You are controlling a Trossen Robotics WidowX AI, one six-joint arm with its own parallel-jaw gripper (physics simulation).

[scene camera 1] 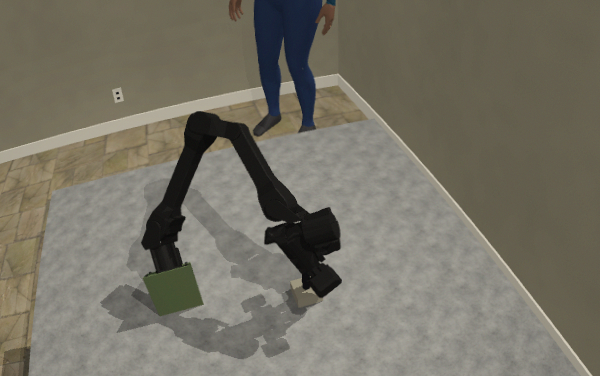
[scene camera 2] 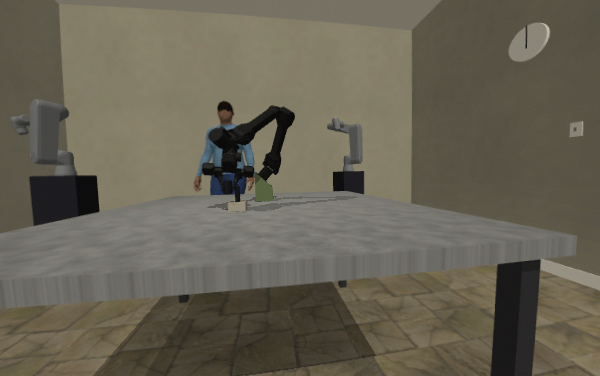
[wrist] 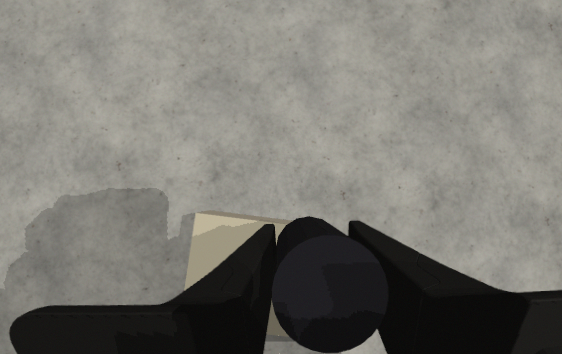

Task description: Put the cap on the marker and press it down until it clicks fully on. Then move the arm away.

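Where they show: gripper, fingertip midpoint: (scene camera 2: 227, 191) (wrist: 311, 232); arm's base at its link origin: (scene camera 1: 168, 269) (scene camera 2: 261, 177).
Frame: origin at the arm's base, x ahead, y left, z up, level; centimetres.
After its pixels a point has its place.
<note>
A dark round cap (wrist: 330, 295) @[z -0.5, x 31.8, y -16.8 cm] is between the fingers of my gripper (scene camera 1: 314, 286) @[z -4.5, x 32.9, y -17.0 cm] (scene camera 2: 234, 188) @[z -4.5, x 32.9, y -17.0 cm] (wrist: 311, 232) @[z -4.5, x 32.9, y -17.0 cm], which is shut on it. Its flat round end faces the wrist camera. The beige block (scene camera 1: 305, 301) @[z -10.4, x 28.2, y -16.4 cm] (scene camera 2: 237, 206) @[z -10.3, x 33.3, y -13.7 cm] (wrist: 215, 250) @[z -8.9, x 31.5, y -11.9 cm] lies on the table under the gripper, partly hidden by the left finger and the cap in the wrist view. A thin dark upright piece (scene camera 2: 237, 195) @[z -6.4, x 31.1, y -13.5 cm] shows between the gripper and the block; I cannot tell how much of it is marker or cap. The cap hides the marker's top in the wrist view, so how far it is seated cannot be seen.
The arm's green base block (scene camera 1: 174, 290) @[z -4.0, x -0.6, y -3.5 cm] (scene camera 2: 264, 191) @[z -7.1, x 5.7, y 0.6 cm] stands on the grey table (scene camera 1: 400, 240) @[z -12.3, x 62.2, y -9.7 cm] (scene camera 2: 300, 240) @[z -12.3, x 75.8, y -2.6 cm]. A person (scene camera 1: 290, 55) (scene camera 2: 226, 145) stands beyond the table. Two grey robot arms (scene camera 2: 45, 132) (scene camera 2: 355, 142) stand on dark pedestals away from the table.
</note>
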